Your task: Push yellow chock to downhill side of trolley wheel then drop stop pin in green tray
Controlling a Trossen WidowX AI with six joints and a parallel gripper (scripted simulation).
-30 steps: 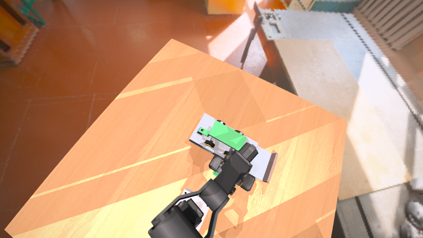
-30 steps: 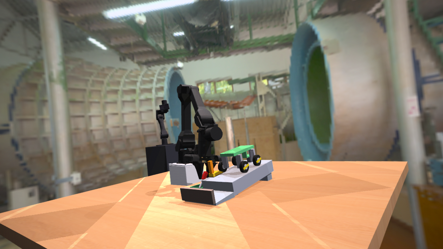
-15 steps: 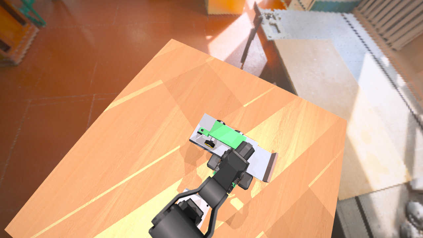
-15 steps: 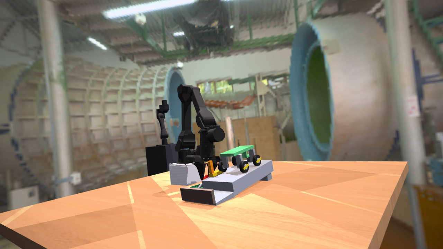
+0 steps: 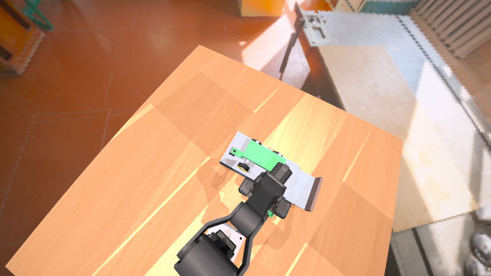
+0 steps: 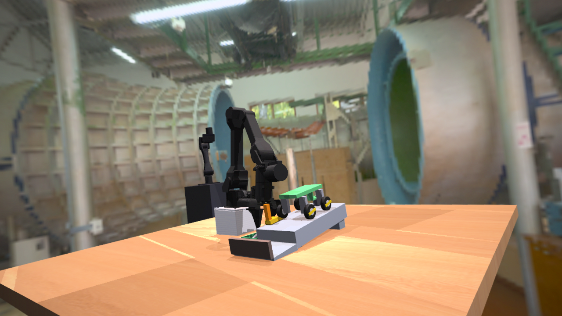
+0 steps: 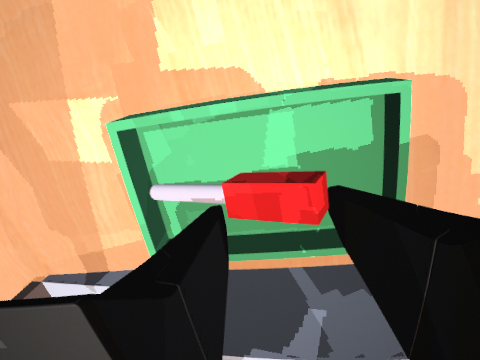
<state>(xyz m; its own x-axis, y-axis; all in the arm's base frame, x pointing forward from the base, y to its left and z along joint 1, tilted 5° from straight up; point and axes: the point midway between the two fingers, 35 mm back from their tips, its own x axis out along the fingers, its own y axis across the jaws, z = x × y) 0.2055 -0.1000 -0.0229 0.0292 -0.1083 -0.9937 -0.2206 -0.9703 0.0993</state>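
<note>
Right now my gripper tip is 1 cm past the stop pin, 2 cm to the left of it and 1 cm above it. Round my gripper tip: yellow chock (6 cm ahead, 2 cm to the right, 5 cm above); green tray (1 cm to the right, 4 cm below); grey ramp (13 cm ahead, 6 cm to the left, 1 cm above).
</note>
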